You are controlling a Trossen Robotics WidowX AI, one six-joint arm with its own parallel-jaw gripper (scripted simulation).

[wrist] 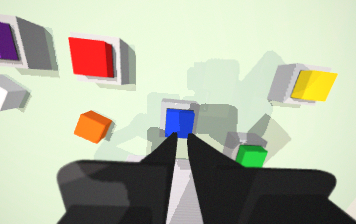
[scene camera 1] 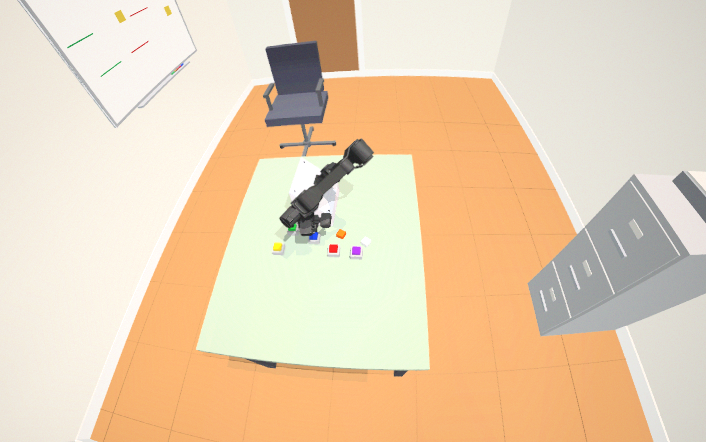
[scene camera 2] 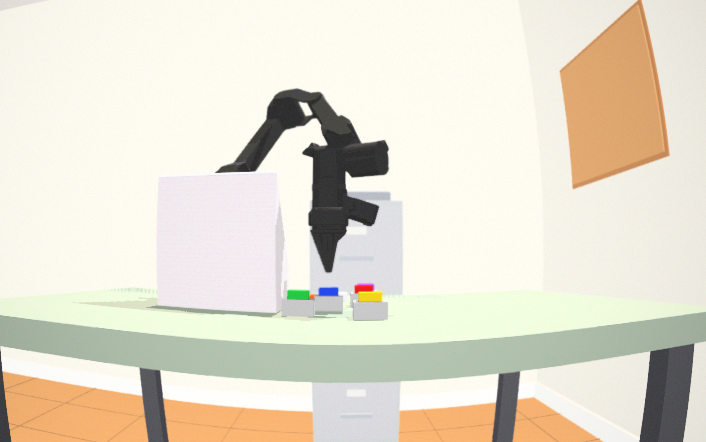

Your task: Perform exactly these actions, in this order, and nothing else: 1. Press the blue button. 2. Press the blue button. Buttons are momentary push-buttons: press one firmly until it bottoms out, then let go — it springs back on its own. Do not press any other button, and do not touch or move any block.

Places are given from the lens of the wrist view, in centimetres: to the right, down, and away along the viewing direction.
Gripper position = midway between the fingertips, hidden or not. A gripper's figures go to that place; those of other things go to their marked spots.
my gripper (wrist: pixel 181 137): 0, 2, 10
orange block (wrist: pixel 91 126): -11, 2, 14
yellow button (wrist: pixel 313 85): 15, -3, 12
red button (wrist: pixel 89 57): -8, -5, 10
The marked spots on the red button and the orange block are 9 cm apart.
